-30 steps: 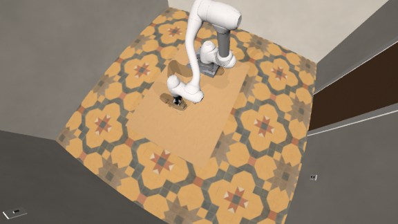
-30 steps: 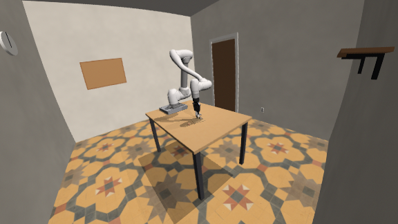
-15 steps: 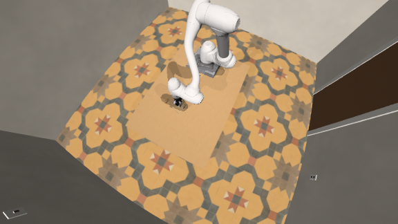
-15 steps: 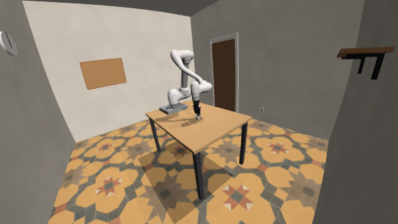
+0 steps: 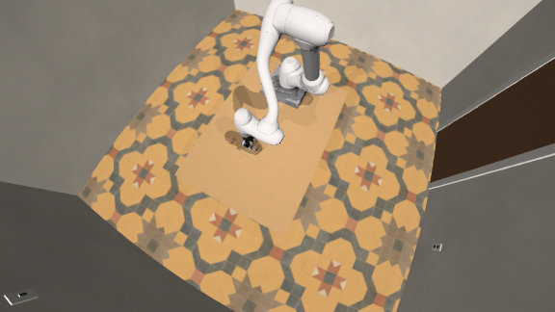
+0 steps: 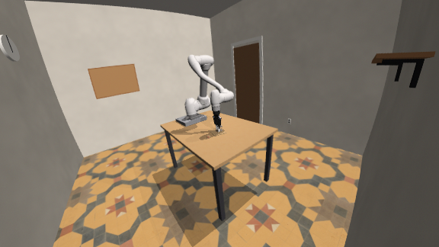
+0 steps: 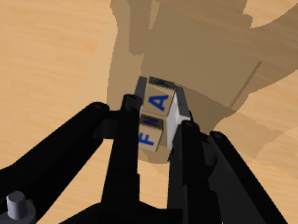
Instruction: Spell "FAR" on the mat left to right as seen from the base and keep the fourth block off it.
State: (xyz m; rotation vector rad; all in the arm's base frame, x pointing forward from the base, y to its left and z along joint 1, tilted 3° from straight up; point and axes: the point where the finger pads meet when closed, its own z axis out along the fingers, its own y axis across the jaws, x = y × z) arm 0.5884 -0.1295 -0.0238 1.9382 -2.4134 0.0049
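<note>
The tan mat lies 5 cm below my hand. From my hand the other things lie so: R block (16 cm to the right, 3 cm below).
</note>
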